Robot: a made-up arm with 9 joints. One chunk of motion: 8 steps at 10 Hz.
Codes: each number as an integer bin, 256 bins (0 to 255) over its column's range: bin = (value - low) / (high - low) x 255, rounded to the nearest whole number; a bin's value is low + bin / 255 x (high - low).
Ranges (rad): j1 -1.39..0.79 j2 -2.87..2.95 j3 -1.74..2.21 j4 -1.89..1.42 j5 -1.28..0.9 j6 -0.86..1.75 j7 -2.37..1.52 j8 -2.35..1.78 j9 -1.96..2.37
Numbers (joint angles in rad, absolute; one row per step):
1: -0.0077 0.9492 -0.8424 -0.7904 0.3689 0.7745 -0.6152 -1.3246 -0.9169
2: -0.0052 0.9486 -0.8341 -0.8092 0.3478 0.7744 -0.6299 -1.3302 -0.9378
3: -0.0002 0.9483 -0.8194 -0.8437 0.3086 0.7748 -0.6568 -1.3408 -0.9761
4: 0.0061 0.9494 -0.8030 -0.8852 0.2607 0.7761 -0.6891 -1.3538 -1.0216
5: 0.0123 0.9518 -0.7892 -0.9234 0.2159 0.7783 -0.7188 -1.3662 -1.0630
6: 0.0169 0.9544 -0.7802 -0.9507 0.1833 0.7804 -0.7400 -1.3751 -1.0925
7: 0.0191 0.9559 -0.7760 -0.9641 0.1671 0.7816 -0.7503 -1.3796 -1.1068
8: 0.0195 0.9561 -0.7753 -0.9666 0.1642 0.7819 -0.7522 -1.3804 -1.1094
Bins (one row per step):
1: 162 167 58 85 193 160 115 63 61
2: 162 167 58 83 190 160 114 63 60
3: 163 167 59 81 186 160 112 62 58
4: 163 167 60 77 180 160 110 62 55
5: 164 167 61 74 175 160 108 61 53
6: 165 168 62 72 171 160 107 60 51
7: 165 168 62 71 169 160 106 60 50
8: 165 168 62 71 169 160 106 60 50

